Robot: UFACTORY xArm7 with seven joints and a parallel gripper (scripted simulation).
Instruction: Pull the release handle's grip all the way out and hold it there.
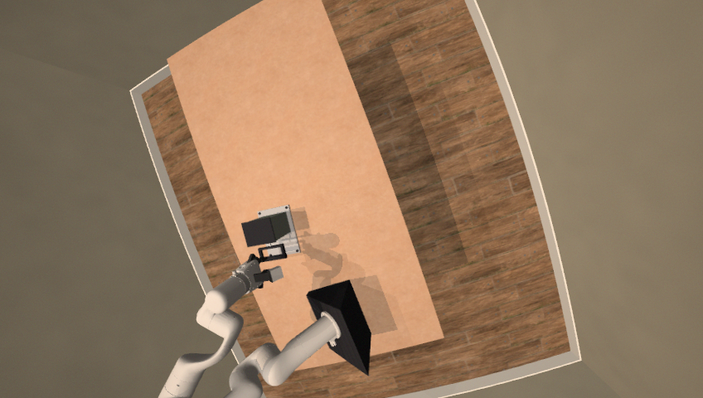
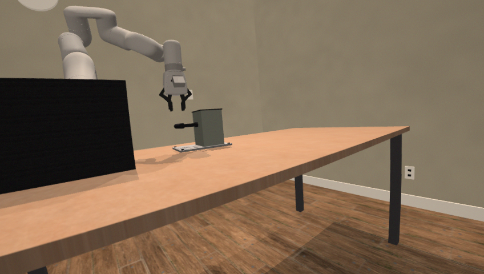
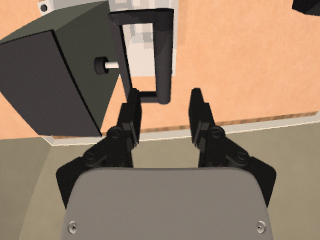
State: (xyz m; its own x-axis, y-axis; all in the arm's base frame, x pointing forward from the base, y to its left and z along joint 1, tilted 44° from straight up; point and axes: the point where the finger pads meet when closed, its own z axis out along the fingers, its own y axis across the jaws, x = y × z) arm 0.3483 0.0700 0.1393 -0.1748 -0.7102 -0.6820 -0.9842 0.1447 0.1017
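Now: hand 19 cm above the grey base plate, 9 cm short of it and 2 cm to the left of it.
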